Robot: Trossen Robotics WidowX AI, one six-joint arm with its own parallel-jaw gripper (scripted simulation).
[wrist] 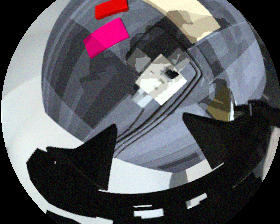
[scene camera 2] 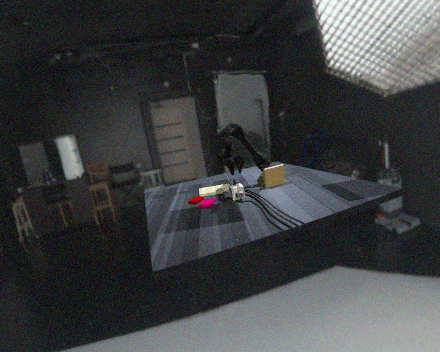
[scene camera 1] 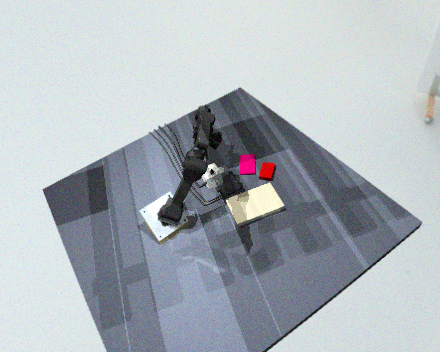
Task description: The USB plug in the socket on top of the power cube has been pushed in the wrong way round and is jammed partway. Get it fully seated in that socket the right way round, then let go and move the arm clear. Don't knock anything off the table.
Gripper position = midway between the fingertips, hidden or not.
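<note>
White power cube [wrist: 152, 82]. Pink block [wrist: 111, 33]. Cream slab [scene camera 1: 262, 201]. My gripper [wrist: 150, 121] open, holding nothing.
</note>
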